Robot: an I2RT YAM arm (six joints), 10 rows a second.
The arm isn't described. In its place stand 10 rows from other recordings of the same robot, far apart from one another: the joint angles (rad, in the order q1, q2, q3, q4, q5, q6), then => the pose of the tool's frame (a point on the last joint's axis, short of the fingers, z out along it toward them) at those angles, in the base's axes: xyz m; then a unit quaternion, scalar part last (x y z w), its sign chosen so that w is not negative.
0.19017, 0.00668, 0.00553, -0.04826, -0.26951, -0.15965 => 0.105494 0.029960 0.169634 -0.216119 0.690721 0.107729 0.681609
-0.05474, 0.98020, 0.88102, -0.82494, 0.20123, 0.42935 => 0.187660 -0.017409 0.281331 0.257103 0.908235 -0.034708 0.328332
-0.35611, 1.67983, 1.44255, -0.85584, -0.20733, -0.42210 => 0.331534 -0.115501 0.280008 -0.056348 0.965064 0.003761 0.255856
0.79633, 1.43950, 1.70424, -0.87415, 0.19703, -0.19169 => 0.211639 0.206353 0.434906 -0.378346 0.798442 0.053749 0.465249
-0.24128, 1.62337, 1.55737, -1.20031, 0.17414, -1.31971 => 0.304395 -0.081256 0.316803 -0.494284 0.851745 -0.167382 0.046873
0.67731, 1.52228, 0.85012, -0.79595, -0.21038, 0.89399 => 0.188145 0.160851 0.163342 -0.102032 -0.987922 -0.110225 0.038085
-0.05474, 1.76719, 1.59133, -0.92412, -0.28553, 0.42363 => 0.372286 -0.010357 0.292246 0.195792 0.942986 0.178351 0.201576
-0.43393, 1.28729, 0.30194, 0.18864, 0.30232, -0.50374 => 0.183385 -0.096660 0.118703 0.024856 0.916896 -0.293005 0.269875
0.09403, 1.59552, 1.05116, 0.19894, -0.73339, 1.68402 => 0.357864 0.057686 0.267860 0.400800 0.682005 0.601670 0.110550
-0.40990, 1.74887, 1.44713, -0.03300, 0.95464, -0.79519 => 0.362484 -0.189181 0.326737 0.122666 0.761499 -0.600167 0.211831
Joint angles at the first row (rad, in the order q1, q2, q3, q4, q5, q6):
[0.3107 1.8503 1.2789 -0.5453 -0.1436 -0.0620]
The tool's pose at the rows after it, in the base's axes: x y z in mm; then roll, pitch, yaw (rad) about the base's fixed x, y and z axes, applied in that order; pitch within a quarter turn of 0, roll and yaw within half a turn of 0:
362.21 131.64 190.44 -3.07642 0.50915 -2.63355
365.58 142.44 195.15 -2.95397 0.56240 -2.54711
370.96 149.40 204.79 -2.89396 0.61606 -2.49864
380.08 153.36 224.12 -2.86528 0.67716 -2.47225
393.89 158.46 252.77 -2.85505 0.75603 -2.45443
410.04 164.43 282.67 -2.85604 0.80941 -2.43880
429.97 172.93 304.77 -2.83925 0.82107 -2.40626
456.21 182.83 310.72 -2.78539 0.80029 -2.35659
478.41 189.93 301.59 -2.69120 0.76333 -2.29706
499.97 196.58 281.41 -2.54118 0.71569 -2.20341
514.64 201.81 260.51 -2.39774 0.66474 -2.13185
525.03 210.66 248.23 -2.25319 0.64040 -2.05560
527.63 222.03 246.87 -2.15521 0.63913 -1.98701
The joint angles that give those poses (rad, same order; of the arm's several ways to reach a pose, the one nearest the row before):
[0.3473 1.8504 1.2820 -0.4896 -0.0135 -0.1402]
[0.3778 1.8504 1.2839 -0.4183 0.0696 -0.1833]
[0.3916 1.8504 1.3064 -0.3752 0.0982 -0.2054]
[0.3920 1.8511 1.3682 -0.3702 0.0975 -0.2161]
[0.3889 1.8660 1.4799 -0.3893 0.0769 -0.2161]
[0.3855 1.9091 1.6402 -0.4557 0.0509 -0.2173]
[0.3855 1.9964 1.8443 -0.5568 0.0403 -0.2359]
[0.3855 2.1319 2.0724 -0.6533 0.0597 -0.2749]
[0.3859 2.2494 2.2257 -0.6903 0.1150 -0.3279]
[0.3878 2.3512 2.3085 -0.6457 0.1997 -0.4145]
[0.3923 2.4138 2.3199 -0.5560 0.2935 -0.4961]
[0.4046 2.4584 2.3226 -0.4385 0.3740 -0.5735]
[0.4233 2.4760 2.3226 -0.3511 0.4126 -0.6250]

